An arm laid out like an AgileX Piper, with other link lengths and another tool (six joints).
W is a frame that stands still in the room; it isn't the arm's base.
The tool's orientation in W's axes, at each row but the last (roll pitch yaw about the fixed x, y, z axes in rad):
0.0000 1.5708 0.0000
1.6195 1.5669 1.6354
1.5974 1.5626 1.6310
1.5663 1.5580 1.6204
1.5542 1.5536 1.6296
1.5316 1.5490 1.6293
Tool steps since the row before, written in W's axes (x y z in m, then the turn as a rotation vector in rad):
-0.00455 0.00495 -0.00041 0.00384 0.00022 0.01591
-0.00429 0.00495 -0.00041 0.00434 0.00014 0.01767
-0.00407 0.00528 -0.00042 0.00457 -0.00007 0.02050
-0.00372 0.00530 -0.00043 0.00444 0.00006 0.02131
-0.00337 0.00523 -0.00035 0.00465 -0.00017 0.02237
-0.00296 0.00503 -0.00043 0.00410 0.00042 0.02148
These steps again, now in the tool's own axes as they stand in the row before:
0.00041 0.00495 -0.00455 -0.01591 0.00022 0.00384
0.00043 0.00502 -0.00421 -0.01767 0.00014 0.00434
0.00047 0.00541 -0.00389 -0.02050 -0.00006 0.00456
0.00050 0.00549 -0.00343 -0.02131 0.00009 0.00444
0.00044 0.00546 -0.00297 -0.02237 -0.00014 0.00463
0.00054 0.00528 -0.00246 -0.02147 0.00049 0.00414

